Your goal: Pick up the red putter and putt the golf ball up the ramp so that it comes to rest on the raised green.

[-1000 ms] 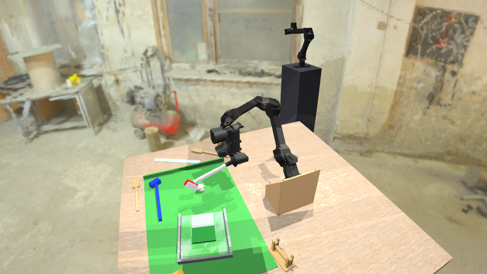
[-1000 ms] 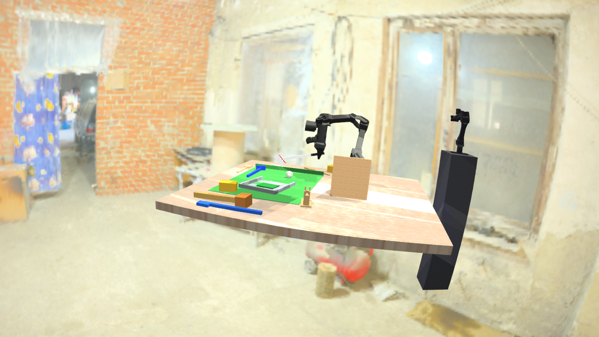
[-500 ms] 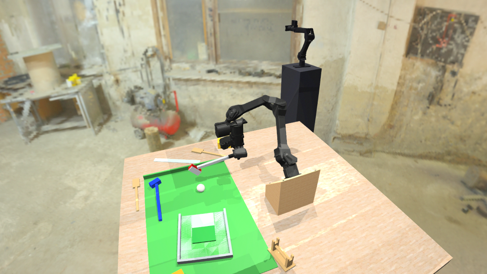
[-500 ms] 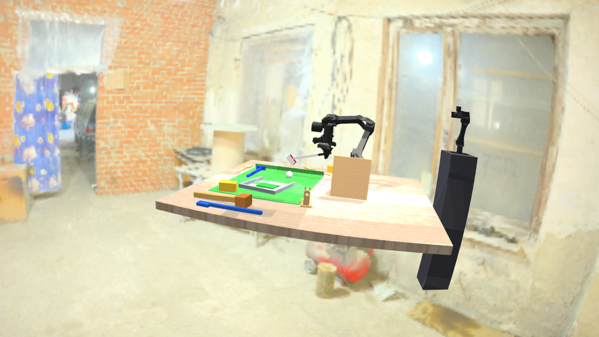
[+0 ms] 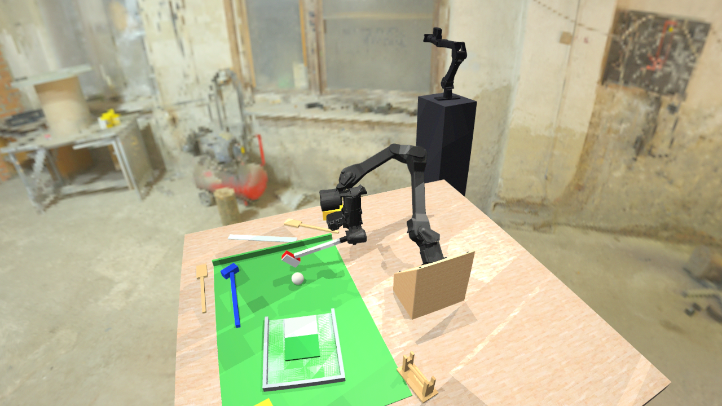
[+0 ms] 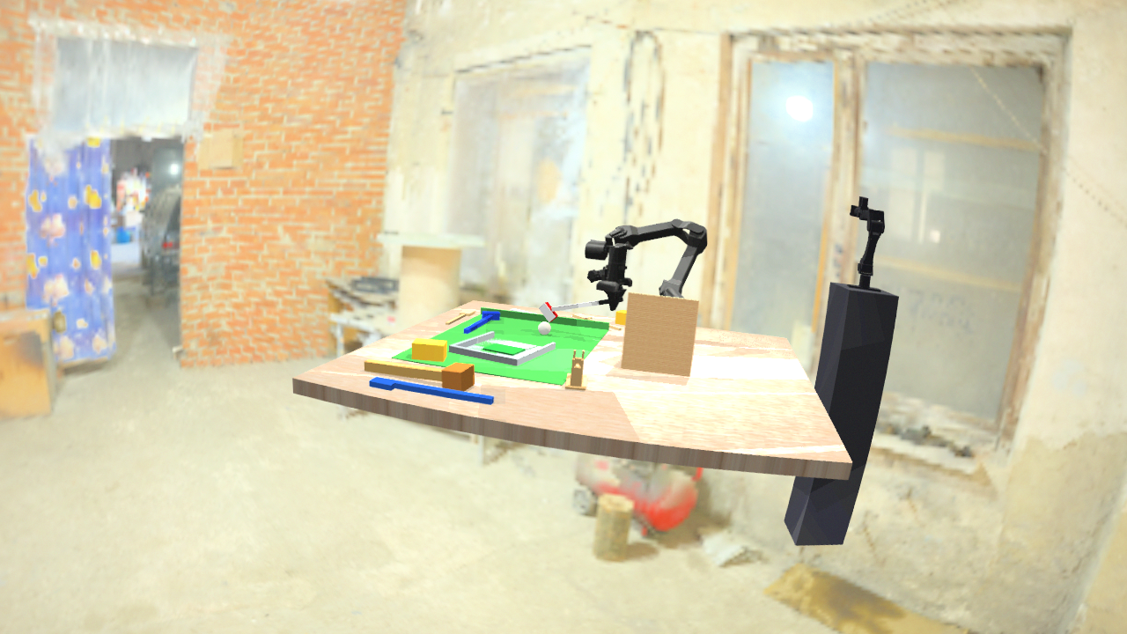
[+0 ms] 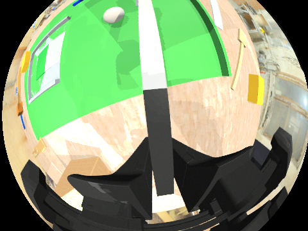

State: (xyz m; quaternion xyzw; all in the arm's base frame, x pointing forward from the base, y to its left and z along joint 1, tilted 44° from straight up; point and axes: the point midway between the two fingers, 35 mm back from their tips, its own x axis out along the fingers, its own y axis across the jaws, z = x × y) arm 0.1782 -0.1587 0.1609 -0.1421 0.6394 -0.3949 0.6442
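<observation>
My gripper tip is now 11 cm short of the red putter and 4 cm to the left of it. Round my gripper tip: white golf ball (22 cm ahead, 8 cm below, 2 cm to the right); then white strip (34 cm to the right, 26 cm ahead, 10 cm below); then grey frame (31 cm ahead, 27 cm to the left, 10 cm below).
</observation>
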